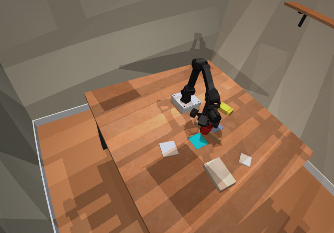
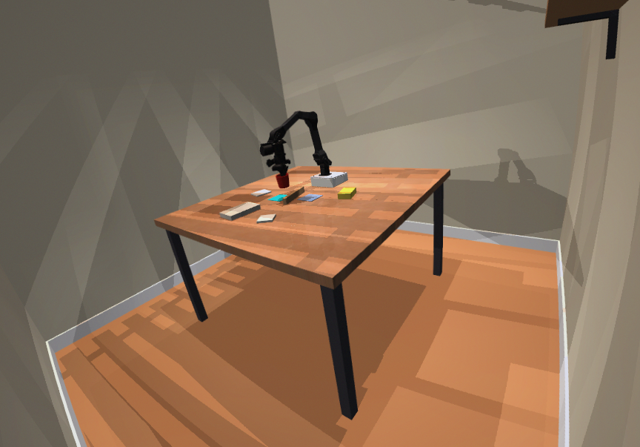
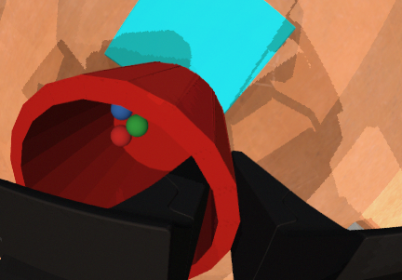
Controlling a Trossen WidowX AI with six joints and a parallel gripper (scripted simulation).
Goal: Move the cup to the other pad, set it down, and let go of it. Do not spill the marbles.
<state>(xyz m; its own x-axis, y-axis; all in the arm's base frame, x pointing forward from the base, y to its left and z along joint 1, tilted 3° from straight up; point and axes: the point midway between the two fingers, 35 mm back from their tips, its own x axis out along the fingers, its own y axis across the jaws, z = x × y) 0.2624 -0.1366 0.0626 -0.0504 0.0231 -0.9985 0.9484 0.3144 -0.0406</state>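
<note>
Right now the blue marble is 50 mm ahead of my gripper tip, 10 mm to the left of it and 20 mm below it. Also, from my gripper tip: green marble: 40 mm ahead, 10 mm to the left, 20 mm below; red cup: 30 mm ahead, 10 mm to the left; red marble: 40 mm ahead, 20 mm to the left, 20 mm below.
</note>
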